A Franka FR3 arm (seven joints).
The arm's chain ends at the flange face. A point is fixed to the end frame.
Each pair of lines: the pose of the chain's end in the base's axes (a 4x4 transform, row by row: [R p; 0 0 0 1], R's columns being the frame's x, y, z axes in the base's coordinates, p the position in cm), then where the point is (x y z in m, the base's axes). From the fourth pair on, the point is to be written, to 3 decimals.
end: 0.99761 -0.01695 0.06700 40.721; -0.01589 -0.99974 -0.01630 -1.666; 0.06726 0.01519 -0.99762 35.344; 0 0 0 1
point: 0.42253 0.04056 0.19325
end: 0.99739 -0.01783 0.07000 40.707; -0.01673 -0.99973 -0.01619 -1.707; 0.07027 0.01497 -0.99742 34.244; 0 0 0 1
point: 0.42292 0.04016 0.18231
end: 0.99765 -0.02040 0.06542 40.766; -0.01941 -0.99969 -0.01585 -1.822; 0.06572 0.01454 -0.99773 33.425; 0 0 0 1
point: 0.42293 0.03906 0.17408
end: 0.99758 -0.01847 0.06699 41.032; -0.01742 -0.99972 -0.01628 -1.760; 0.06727 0.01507 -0.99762 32.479; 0 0 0 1
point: 0.426 0.040 0.165
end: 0.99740 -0.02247 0.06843 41.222; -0.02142 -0.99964 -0.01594 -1.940; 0.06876 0.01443 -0.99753 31.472; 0 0 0 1
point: 0.428 0.038 0.155
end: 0.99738 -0.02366 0.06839 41.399; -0.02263 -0.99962 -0.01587 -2.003; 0.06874 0.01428 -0.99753 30.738; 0 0 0 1
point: 0.430 0.037 0.147
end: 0.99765 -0.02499 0.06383 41.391; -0.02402 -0.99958 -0.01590 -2.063; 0.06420 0.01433 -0.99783 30.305; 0 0 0 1
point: 0.429 0.037 0.143
